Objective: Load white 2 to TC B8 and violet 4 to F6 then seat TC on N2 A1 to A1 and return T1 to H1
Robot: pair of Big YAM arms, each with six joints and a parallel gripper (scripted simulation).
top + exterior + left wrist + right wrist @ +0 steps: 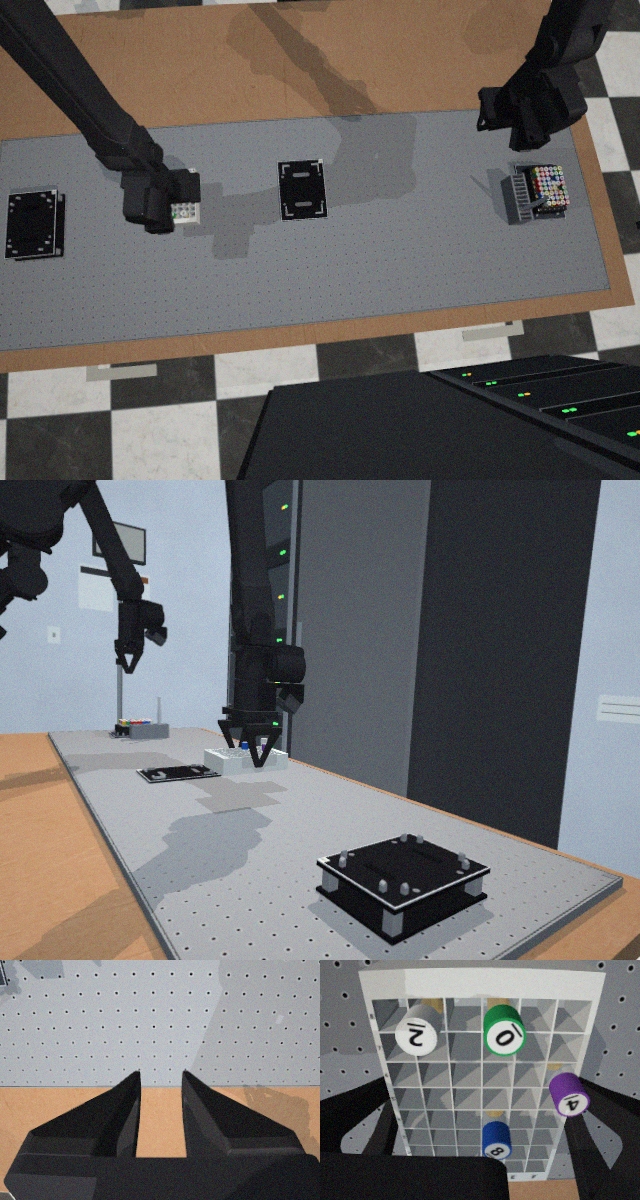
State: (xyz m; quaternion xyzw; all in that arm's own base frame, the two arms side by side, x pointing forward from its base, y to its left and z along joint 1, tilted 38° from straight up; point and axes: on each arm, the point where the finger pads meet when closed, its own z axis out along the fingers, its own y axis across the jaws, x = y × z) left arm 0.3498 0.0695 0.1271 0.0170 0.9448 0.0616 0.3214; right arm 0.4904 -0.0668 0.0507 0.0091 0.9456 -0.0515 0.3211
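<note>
The raised nest N2 is 2 cm ahead of my right hand, 38 cm to the right of it and 6 cm below it. The rest, counted from my right hand: grey holder H1 (3 cm ahead, 86 cm to the left, 8 cm below); then tube carrier TC (right at my right hand).
</note>
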